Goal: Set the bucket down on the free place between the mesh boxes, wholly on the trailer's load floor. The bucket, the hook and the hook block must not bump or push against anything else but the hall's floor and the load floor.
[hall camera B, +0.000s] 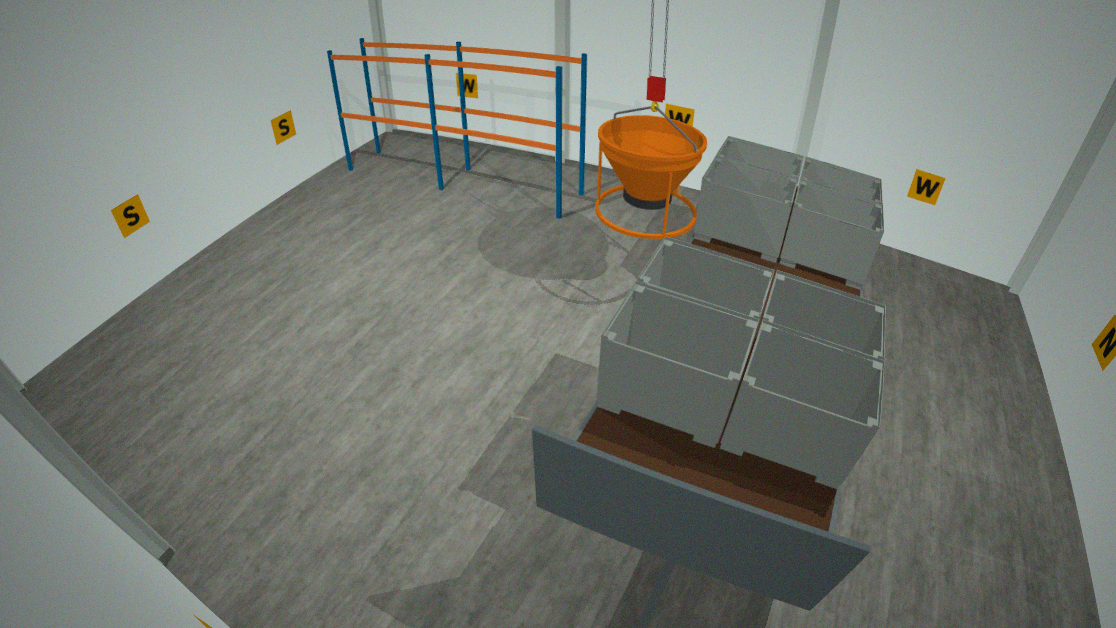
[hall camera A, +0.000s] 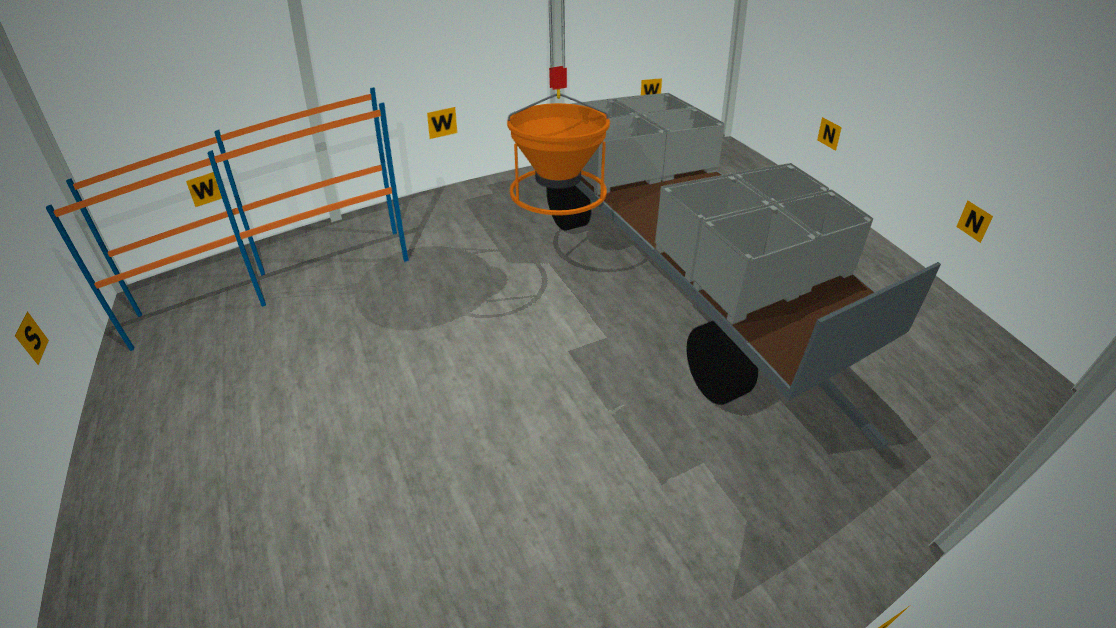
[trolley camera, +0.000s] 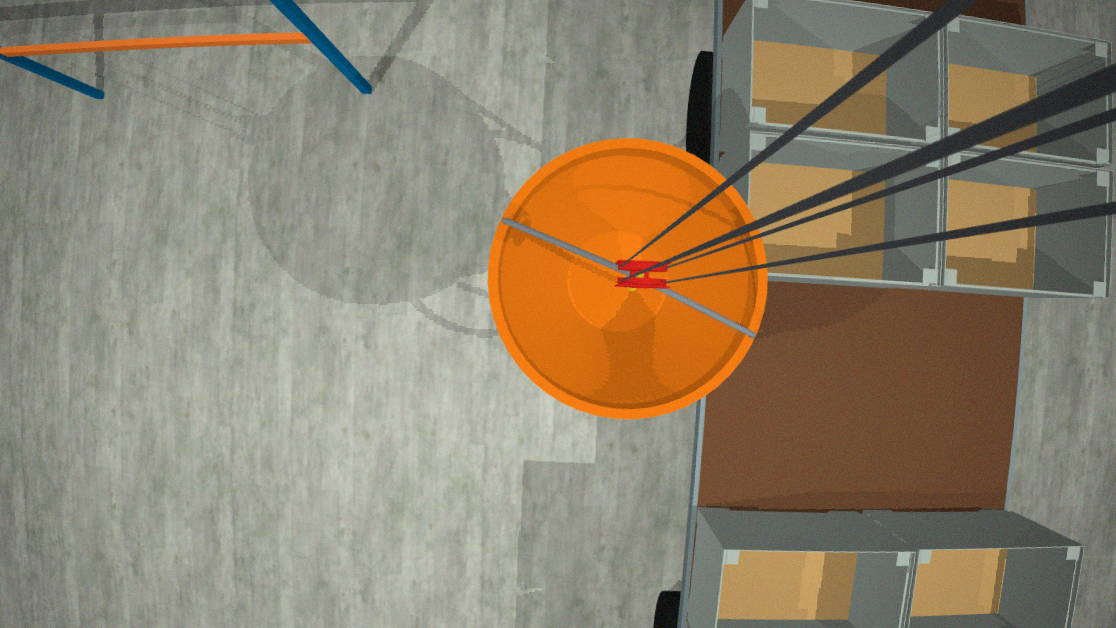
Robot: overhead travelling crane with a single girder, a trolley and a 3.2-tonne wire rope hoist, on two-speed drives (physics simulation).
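The orange bucket (hall camera A: 558, 152) (hall camera B: 651, 164) (trolley camera: 616, 359) hangs upright in the air from my hook (hall camera A: 558, 93) (hall camera B: 654, 106), beneath the red hook block (hall camera A: 558, 77) (hall camera B: 656, 89) (trolley camera: 641, 274). The hook holds the bucket's grey bail. In the trolley view, the bucket is left of the free load floor (trolley camera: 874, 398) (hall camera A: 639, 210); its right rim overlaps the trailer's side edge (trolley camera: 693, 468) and the near corner of the upper mesh boxes (trolley camera: 788, 179) (hall camera A: 632, 156) (hall camera B: 745, 206). The other mesh boxes (trolley camera: 796, 531) (hall camera A: 811, 257) (hall camera B: 671, 382) stand beyond the free place. Bucket height over the load floor is hard to judge.
A rack with blue posts (hall camera A: 234, 226) (hall camera B: 558, 140) (trolley camera: 327, 39) and orange beams stands on the left of the bucket in both hall views. A grey end board (hall camera A: 874, 328) (hall camera B: 694, 515) rises at the trailer's drawbar end. Black wheels (hall camera A: 721, 363) stand under the trailer.
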